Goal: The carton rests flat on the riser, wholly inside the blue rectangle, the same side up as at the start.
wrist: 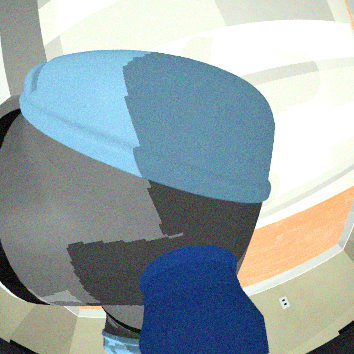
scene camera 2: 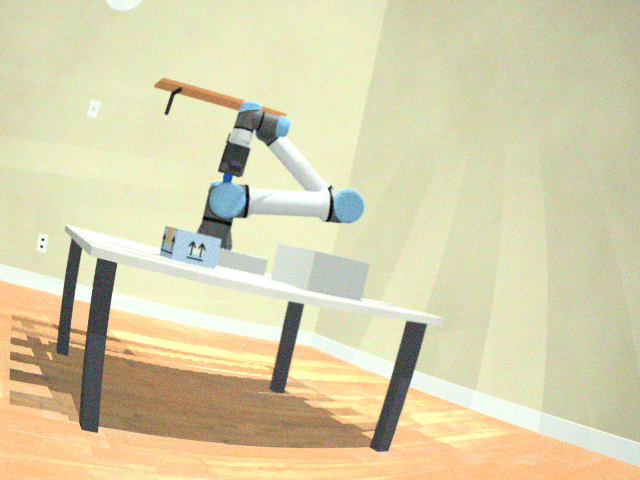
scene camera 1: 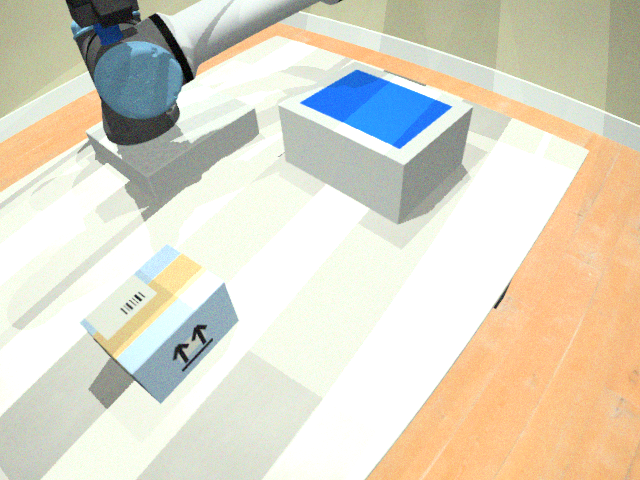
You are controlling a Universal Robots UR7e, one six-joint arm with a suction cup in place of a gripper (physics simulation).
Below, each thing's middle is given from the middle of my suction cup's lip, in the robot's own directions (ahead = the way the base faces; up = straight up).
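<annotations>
The carton (scene camera 1: 158, 325) is 120 mm to the right of my suction cup, 310 mm ahead of it and 250 mm below it. There's a grey riser (scene camera 2: 314, 271) too, and that's 320 mm to the left of my suction cup, 200 mm ahead of it and 230 mm below it.
</annotations>
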